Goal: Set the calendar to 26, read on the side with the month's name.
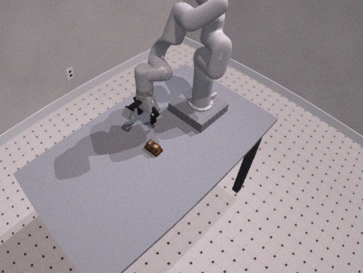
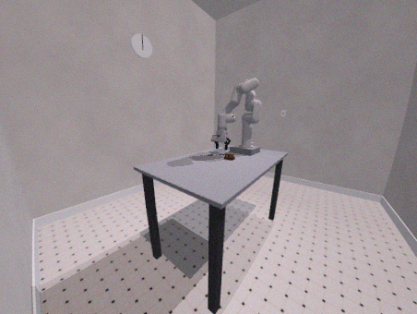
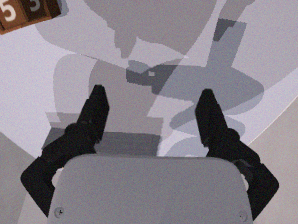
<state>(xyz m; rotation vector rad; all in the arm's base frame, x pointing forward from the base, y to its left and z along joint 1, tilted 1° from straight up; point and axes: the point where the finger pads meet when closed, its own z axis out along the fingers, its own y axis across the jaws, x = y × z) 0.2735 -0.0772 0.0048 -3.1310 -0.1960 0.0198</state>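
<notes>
The brown cube is 160 mm to the left of my hand, 60 mm ahead of it and 30 mm below it. From my hand the other things lie so: brown wooden tray (140 mm to the left, 60 mm ahead, 50 mm below).
</notes>
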